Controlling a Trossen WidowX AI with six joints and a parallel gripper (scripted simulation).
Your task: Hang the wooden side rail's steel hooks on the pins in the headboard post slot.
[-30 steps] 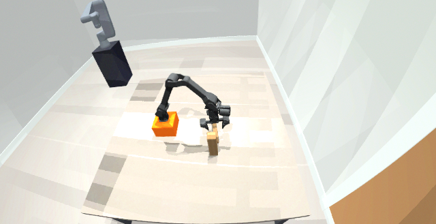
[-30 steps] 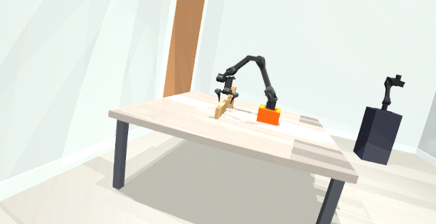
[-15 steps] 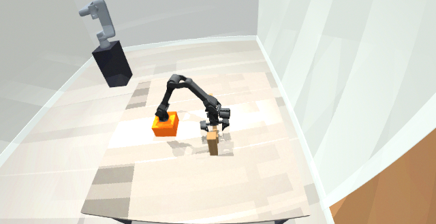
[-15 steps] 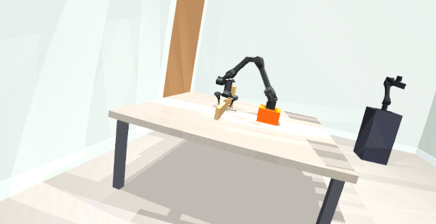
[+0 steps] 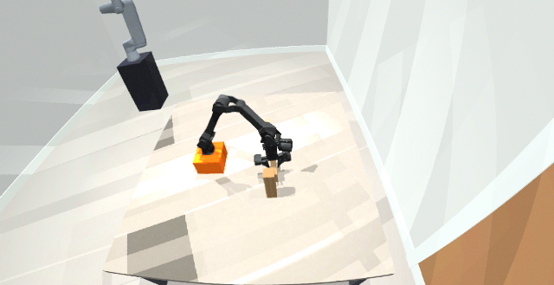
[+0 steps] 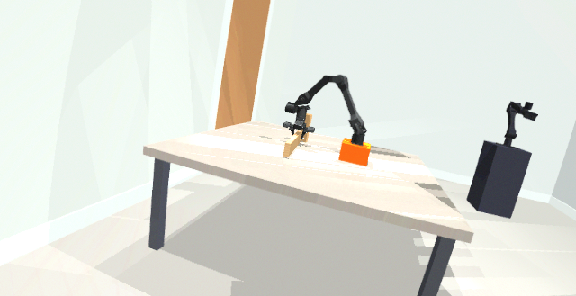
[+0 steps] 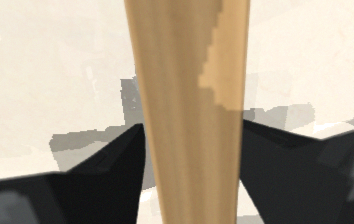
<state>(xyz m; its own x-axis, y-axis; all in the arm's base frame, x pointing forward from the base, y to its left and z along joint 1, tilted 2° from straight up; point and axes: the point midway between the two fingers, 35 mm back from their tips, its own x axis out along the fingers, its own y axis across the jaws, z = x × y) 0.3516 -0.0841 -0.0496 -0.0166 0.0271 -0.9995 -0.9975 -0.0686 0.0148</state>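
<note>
The wooden headboard post is 2 cm behind my gripper tip, 14 cm to the right of it and 6 cm above it.
</note>
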